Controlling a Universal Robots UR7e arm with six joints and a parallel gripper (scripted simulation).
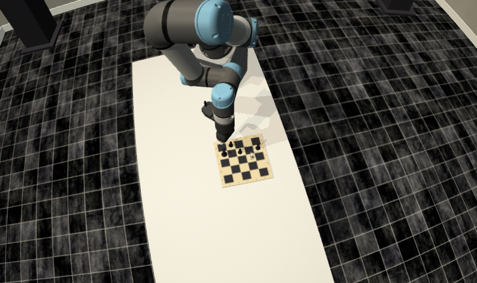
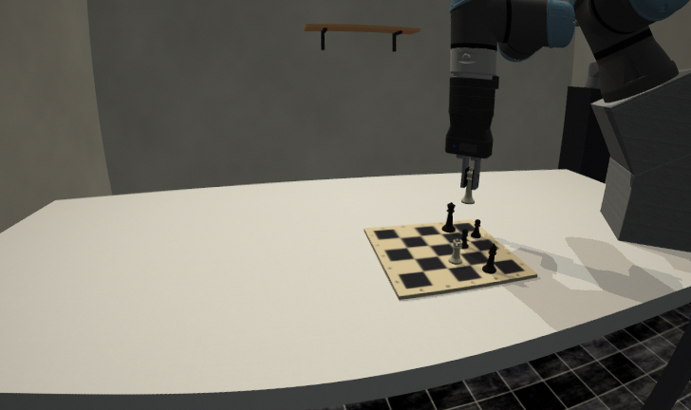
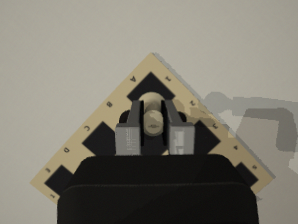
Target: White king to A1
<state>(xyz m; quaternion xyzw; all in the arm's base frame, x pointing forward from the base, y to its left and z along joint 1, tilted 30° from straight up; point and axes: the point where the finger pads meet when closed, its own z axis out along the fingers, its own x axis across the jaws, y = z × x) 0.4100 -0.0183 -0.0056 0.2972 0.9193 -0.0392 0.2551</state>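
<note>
My gripper is now 100 mm above the chessboard, 80 mm to the right of it and 70 mm short of it. From my hand the other things lie so: white king: 10 mm below.
</note>
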